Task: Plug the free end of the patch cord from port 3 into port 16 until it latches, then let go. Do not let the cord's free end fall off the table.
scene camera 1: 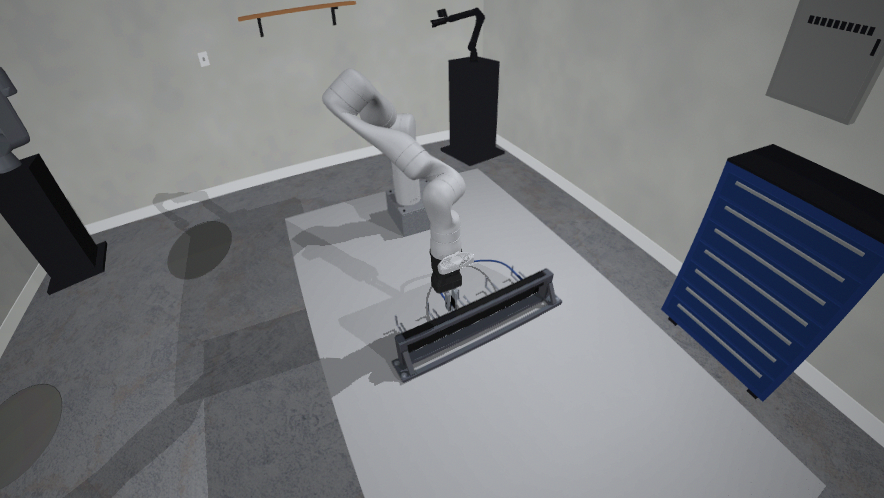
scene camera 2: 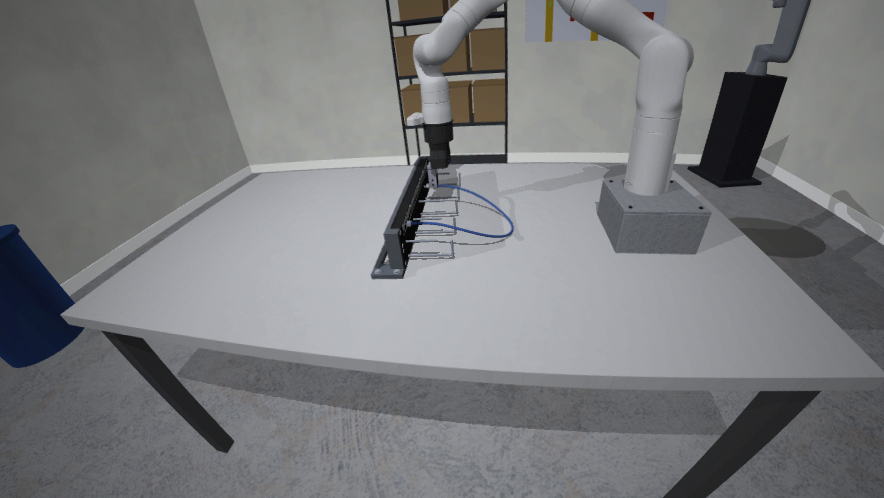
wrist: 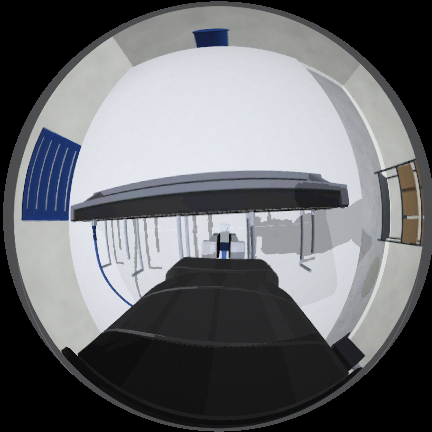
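My gripper [scene camera 1: 450, 302] [scene camera 2: 433, 180] [wrist: 223, 241] is shut on the free-end plug of the blue patch cord. The clear plug tip [wrist: 225, 227] points at the port side of the black patch panel [scene camera 1: 476, 305] [scene camera 2: 392, 247] [wrist: 215, 197], and a small gap shows between them in the wrist view. The blue cord [scene camera 1: 497, 262] [scene camera 2: 511, 223] [wrist: 96, 251] loops behind the panel to its other end, seated near the panel's far left in the wrist view. The port openings and numbers are hidden in the wrist view, so I cannot tell which port faces the plug.
Thin grey wire bars [scene camera 2: 454, 223] [wrist: 251, 235] stick out from the panel's port side, one close to the right of the fingers in the wrist view. The panel stands on the light table [scene camera 1: 556, 395] [scene camera 2: 278, 296]. The arm's base block [scene camera 1: 408, 220] [scene camera 2: 655, 231] is behind the cord loop.
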